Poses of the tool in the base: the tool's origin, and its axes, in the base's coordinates. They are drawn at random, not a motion.
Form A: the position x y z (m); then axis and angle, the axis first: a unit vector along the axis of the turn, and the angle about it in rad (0 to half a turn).
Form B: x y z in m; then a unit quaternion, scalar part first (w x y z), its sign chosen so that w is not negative. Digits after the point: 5 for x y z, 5 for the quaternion.
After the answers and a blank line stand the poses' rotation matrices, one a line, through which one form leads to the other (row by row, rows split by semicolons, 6 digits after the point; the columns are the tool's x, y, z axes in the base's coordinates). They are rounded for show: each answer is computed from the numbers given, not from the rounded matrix.
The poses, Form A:
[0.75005 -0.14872 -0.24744 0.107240 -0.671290 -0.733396 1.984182]
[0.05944 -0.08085 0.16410 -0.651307 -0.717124 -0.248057 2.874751]
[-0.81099 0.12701 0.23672 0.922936 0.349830 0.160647 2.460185]
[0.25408 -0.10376 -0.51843 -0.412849 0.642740 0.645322 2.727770]
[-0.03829 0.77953 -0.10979 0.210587 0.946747 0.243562 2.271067]
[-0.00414 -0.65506 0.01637 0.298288 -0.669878 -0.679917 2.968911]
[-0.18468 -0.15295 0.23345 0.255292 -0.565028 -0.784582 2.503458]
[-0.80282 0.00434 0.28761 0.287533 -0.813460 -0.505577 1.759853]
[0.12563 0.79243 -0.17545 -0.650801 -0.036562 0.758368 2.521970]
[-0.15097 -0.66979 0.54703 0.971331 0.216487 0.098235 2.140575]
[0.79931 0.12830 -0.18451 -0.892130 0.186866 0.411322 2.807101]
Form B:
[0.75005 -0.14872 -0.24744 0.54694 0.08978 -0.56198 -0.61398]
[0.05944 -0.08085 0.16410 0.13303 -0.64552 -0.71075 -0.24585]
[-0.81099 0.12701 0.23672 0.33415 0.86989 0.32972 0.15141]
[0.25408 -0.10376 -0.51843 0.20544 -0.40404 0.62903 0.63156]
[-0.03829 0.77953 -0.10979 0.42165 0.19095 0.85847 0.22085]
[-0.00414 -0.65506 0.01637 0.08623 0.29718 -0.66738 -0.67738]
[-0.18468 -0.15295 0.23345 0.31368 0.24241 -0.53651 -0.74498]
[-0.80282 0.00434 0.28761 0.63721 0.22160 -0.62693 -0.38964]
[0.12563 0.79243 -0.17545 0.30488 -0.61982 -0.03482 0.72226]
[-0.15097 -0.66979 0.54703 0.47987 0.85219 0.18993 0.08619]
[0.79931 0.12830 -0.18451 0.16647 -0.87968 0.18426 0.40558]

-0.385592 0.570711 -0.724988; -0.772527 0.229942 0.591886; 0.504501 0.788299 0.352226
-0.131220 0.983015 0.128309; 0.852196 0.045725 0.521220; 0.506500 0.177739 -0.843722
0.736715 0.472451 0.483777; 0.674830 -0.559254 -0.481497; 0.043071 0.681194 -0.730835
-0.589089 -0.767803 -0.251899; -0.248819 -0.124231 0.960550; -0.768807 0.628526 -0.117861
-0.571500 0.141609 0.808291; 0.514098 0.829523 0.218162; -0.639603 0.540220 -0.546873
-0.808499 -0.279835 -0.517708; -0.513488 -0.094328 0.852896; -0.287504 0.955403 -0.067428
-0.685686 0.207266 -0.697765; -0.727482 -0.227522 0.647305; -0.024592 0.951459 0.306791
-0.089720 0.218715 -0.971655; -0.774422 0.598142 0.206147; 0.626276 0.770966 0.115713
-0.045752 -0.397240 -0.916574; 0.483571 -0.811673 0.327638; -0.874109 -0.428238 0.229229
0.912996 0.240999 0.329178; 0.406431 -0.467297 -0.785141; -0.035395 0.850619 -0.524590
0.603103 -0.459210 -0.652221; -0.189145 -0.876675 0.442341; -0.774913 -0.143412 -0.615583

